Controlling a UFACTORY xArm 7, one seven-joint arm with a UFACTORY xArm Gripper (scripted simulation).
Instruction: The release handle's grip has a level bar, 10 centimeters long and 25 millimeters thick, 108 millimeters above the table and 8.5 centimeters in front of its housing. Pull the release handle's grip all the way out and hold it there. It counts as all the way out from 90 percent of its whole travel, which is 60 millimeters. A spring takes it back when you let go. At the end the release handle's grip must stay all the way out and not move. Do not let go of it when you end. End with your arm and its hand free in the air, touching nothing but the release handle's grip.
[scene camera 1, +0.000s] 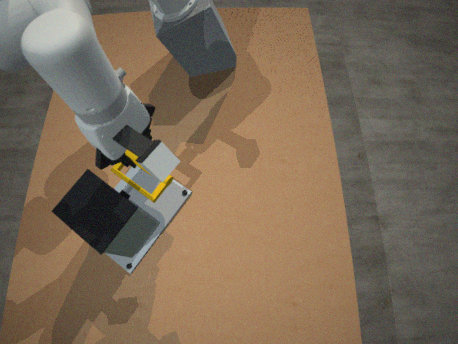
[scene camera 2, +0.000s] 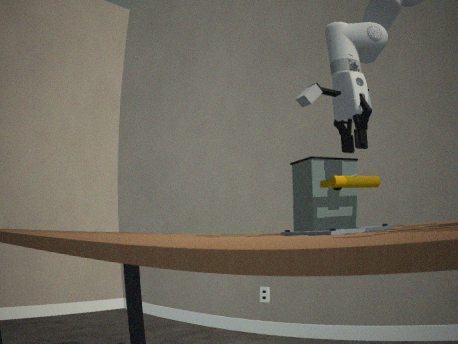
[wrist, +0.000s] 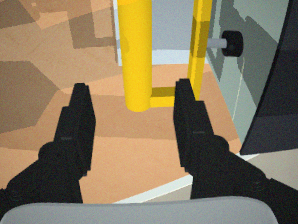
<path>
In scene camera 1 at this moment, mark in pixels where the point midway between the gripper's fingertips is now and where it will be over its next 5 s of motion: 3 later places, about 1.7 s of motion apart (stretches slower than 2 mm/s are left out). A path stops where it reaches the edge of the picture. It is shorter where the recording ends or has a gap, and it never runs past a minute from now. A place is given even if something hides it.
My gripper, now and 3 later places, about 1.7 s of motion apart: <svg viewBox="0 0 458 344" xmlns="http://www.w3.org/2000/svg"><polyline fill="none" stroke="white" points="139,153 144,161 146,165 150,170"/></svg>
</path>
